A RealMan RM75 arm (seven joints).
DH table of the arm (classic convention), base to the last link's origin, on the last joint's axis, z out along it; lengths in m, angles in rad. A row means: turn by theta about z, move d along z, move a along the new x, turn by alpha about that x. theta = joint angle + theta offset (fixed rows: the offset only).
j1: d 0.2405; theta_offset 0; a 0; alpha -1.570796
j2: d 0; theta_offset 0; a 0; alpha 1.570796
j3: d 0.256; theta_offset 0; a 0; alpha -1.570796
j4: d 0; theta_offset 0; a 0; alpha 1.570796
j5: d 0.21; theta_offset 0; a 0; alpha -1.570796
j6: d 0; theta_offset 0; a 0; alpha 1.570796
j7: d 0.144; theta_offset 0; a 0; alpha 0
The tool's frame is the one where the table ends.
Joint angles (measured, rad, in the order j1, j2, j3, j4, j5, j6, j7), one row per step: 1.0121, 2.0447, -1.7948, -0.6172, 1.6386, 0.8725, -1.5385; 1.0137, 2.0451, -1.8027, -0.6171, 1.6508, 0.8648, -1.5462; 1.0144, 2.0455, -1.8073, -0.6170, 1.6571, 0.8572, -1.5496; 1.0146, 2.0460, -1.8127, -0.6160, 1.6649, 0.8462, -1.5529; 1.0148, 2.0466, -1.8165, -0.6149, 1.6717, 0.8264, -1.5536; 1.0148, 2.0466, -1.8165, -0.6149, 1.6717, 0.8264, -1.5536; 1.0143, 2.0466, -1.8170, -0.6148, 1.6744, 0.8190, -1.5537; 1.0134, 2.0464, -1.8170, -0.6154, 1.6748, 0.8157, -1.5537
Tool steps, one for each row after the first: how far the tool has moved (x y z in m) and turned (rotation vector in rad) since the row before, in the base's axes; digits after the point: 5 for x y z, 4 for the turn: -0.00133, -0.00007, -0.00081, 0.0033, 0.0038, 0.0054; -0.00061, 0.00034, -0.00046, 0.0048, 0.0019, 0.0016; -0.00025, 0.00067, -0.00051, 0.0074, 0.0023, -0.0007; -0.00027, 0.00211, -0.00009, 0.0164, 0.0035, -0.0051; 0.00000, 0.00000, 0.00000, 0.0000, 0.0000, 0.0000; -0.00001, 0.00093, 0.00020, 0.0067, 0.0022, -0.0029; 0.00018, 0.00044, 0.00021, 0.0034, 0.0007, -0.0012
